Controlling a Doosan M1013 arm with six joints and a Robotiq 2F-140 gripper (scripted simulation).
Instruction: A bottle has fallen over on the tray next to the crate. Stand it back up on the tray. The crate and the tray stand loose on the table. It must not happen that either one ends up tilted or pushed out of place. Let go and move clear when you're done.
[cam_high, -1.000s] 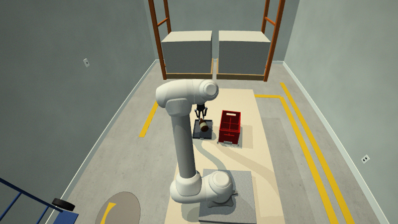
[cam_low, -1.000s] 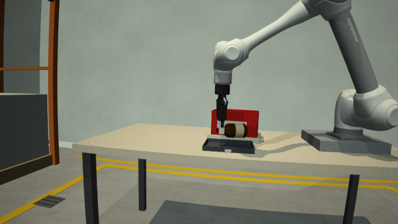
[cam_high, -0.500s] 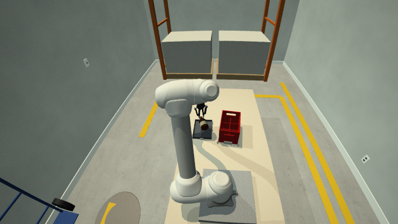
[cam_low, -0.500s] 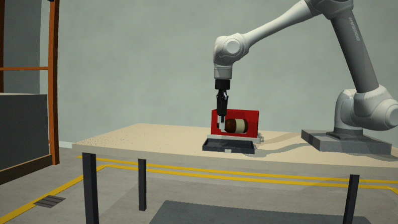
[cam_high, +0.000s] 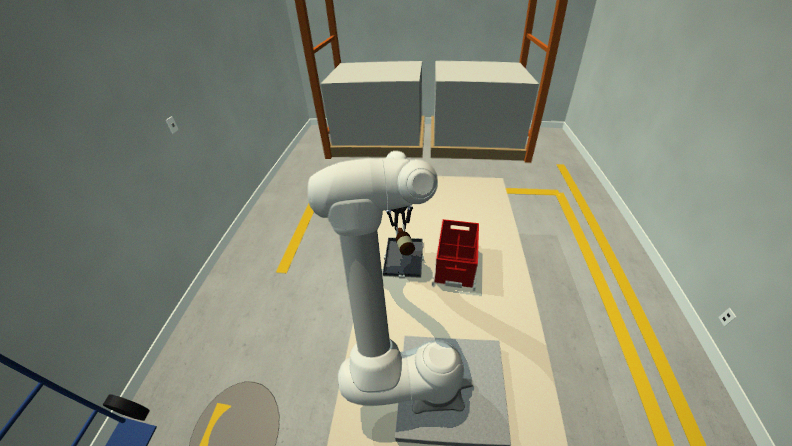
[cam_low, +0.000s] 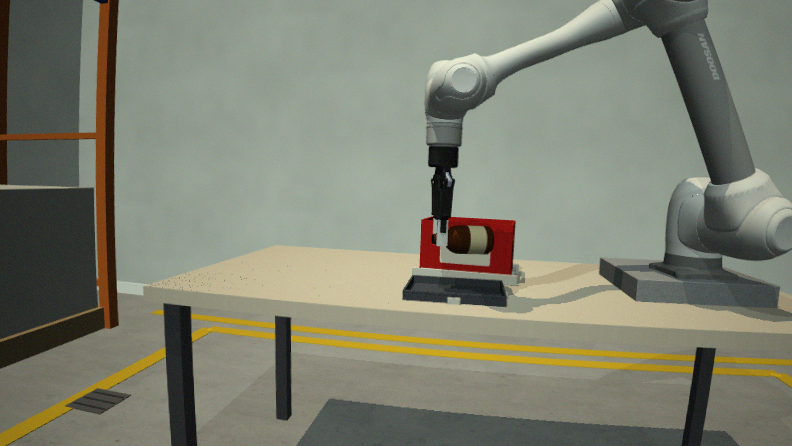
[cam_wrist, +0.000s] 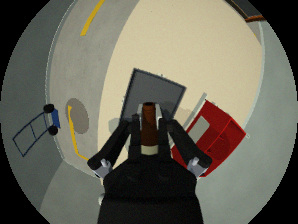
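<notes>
Right now my hand is 6 cm past the bottle, 1 cm to the left of it and 2 cm above it. Also, from my hand: tray 5 cm behind, 1 cm to the right, 15 cm below; red crate 11 cm behind, 28 cm to the right, 8 cm below.
</notes>
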